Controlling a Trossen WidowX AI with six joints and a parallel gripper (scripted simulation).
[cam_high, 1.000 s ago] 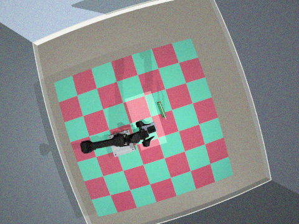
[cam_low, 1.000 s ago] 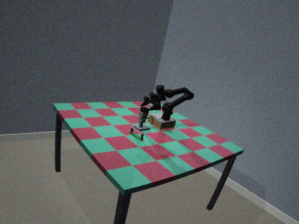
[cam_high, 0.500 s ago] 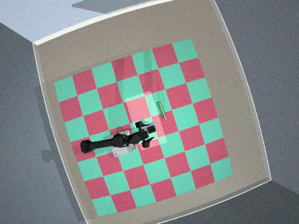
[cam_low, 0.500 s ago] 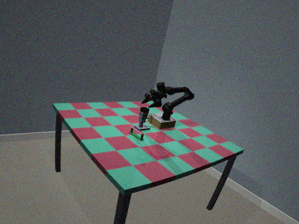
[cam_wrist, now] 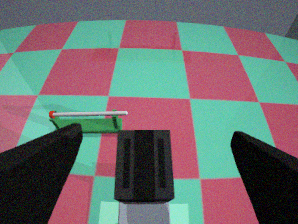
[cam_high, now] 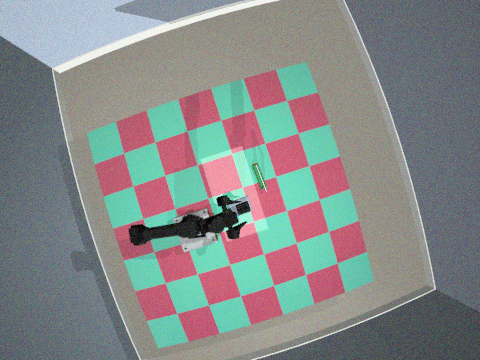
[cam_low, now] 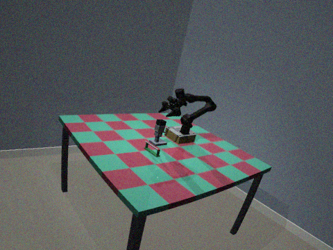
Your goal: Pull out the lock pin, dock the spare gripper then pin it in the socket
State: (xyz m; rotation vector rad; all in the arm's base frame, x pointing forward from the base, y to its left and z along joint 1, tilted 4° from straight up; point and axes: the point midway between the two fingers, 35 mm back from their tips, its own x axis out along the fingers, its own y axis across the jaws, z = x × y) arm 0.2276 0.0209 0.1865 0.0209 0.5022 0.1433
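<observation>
The cradle lies 20 cm below my gripper tip, 15 cm to the left of it and 11 cm ahead of it. Also, from my gripper tip: spare gripper (10 cm below, 1 cm to the left); mount (17 cm below, 1 cm to the left, 1 cm behind).
</observation>
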